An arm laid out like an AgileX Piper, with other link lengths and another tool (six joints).
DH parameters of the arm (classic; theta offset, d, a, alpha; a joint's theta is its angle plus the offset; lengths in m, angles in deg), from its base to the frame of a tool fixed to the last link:
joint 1: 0 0.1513 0 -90
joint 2: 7.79 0 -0.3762 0
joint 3: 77.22 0 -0.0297 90
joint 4: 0 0.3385 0 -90
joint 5: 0 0 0 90
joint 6: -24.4 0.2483 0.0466 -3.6
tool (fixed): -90 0.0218 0 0
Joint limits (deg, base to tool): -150..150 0..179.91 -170..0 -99.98..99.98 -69.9..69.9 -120..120
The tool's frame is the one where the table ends.
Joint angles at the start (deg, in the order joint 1, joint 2, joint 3, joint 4, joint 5, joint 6):
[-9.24, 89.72, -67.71, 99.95, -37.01, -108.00]
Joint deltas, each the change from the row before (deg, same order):
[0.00, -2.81, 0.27, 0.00, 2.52, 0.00]
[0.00, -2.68, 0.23, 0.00, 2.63, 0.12]
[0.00, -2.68, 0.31, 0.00, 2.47, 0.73]
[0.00, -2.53, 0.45, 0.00, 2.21, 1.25]
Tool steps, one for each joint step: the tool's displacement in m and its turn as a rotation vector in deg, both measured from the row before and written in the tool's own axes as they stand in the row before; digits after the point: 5 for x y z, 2 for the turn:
[0.00946, -0.01804, -0.01532, 3.58, -0.82, 1.24]
[0.00794, -0.01881, -0.01484, 3.63, -0.90, 1.21]
[0.00714, -0.01835, -0.01514, 3.53, -0.80, 1.70]
[0.00527, -0.01633, -0.01439, 3.18, -0.76, 2.02]

